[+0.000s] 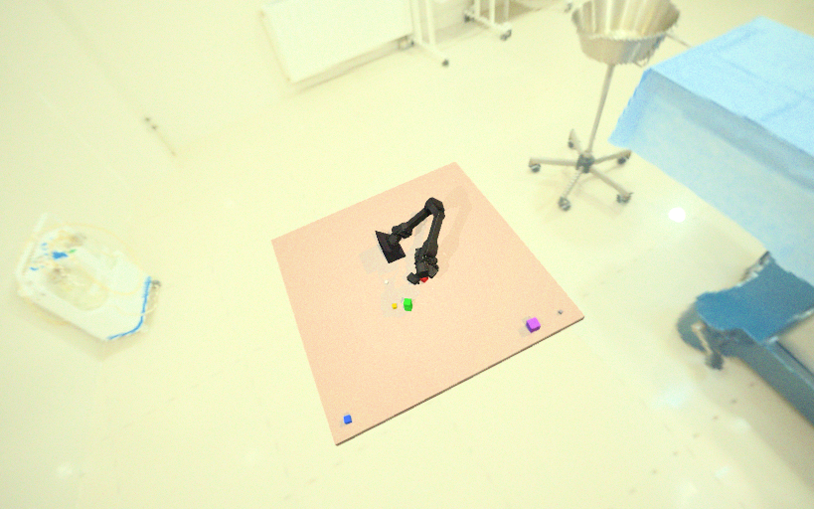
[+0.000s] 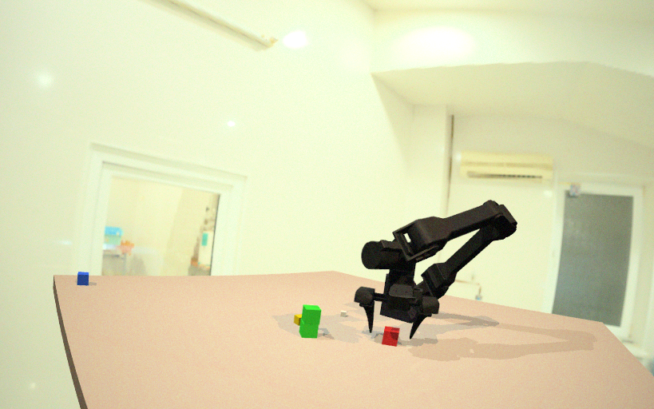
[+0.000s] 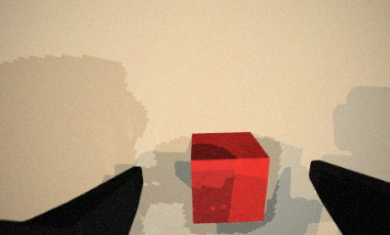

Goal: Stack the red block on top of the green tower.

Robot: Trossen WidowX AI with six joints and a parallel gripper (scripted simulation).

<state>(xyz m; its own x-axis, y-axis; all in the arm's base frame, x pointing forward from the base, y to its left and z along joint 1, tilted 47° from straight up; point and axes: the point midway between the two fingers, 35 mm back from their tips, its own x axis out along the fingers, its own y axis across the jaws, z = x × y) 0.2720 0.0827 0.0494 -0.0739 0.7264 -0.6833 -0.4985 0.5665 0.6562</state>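
My gripper tip is right at the red block. From my gripper tip the other things lie so: purple block 46 cm ahead, 39 cm to the left; then tiny white block 20 cm to the right, 6 cm behind, 1 cm below; then small yellow block 20 cm to the right, 10 cm ahead, 1 cm below.
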